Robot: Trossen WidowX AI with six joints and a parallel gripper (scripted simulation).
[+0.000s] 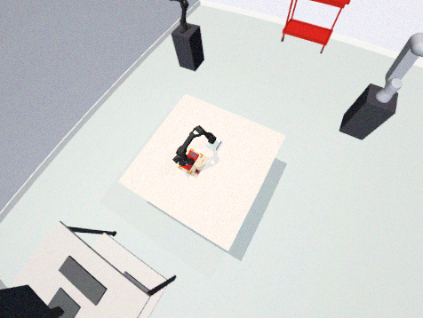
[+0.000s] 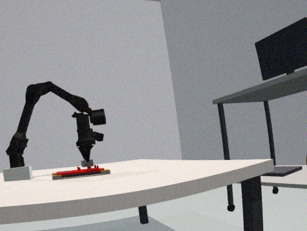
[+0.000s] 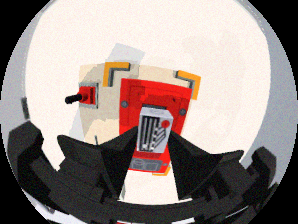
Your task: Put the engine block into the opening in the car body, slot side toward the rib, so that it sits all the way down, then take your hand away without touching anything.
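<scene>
Right now the grey engine block is 1 cm below my gripper tip.
</scene>
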